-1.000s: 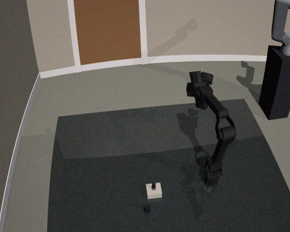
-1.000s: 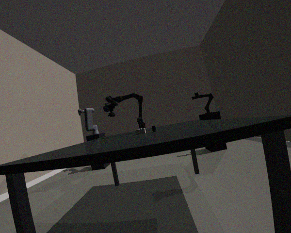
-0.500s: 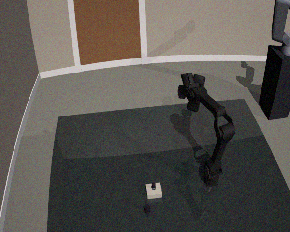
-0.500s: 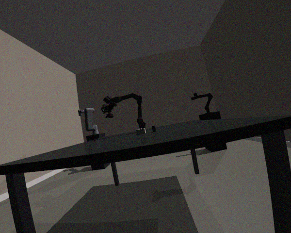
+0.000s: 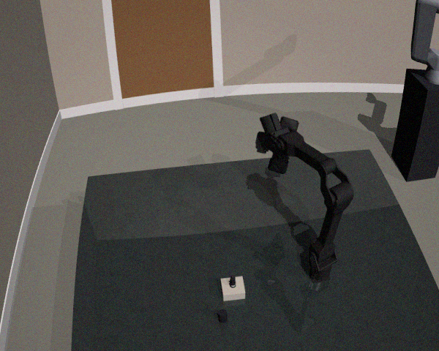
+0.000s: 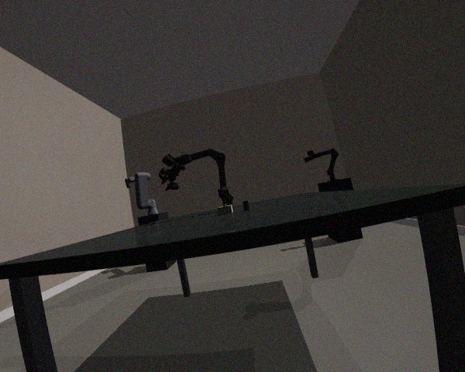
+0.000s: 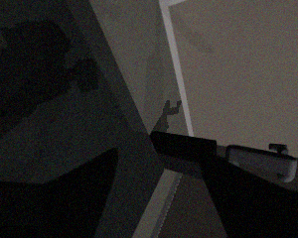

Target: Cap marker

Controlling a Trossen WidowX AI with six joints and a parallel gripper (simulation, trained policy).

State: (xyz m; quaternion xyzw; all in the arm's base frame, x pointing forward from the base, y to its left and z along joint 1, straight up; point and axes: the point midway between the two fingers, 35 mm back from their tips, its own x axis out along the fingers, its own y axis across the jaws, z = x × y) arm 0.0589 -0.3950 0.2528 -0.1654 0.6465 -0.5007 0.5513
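Right now the dark cap is 300 mm ahead of my gripper tip, 540 mm to the left of it and 210 mm below it. The rest, counted from my gripper tip: pale holder block: 250 mm ahead, 430 mm to the left, 220 mm below.
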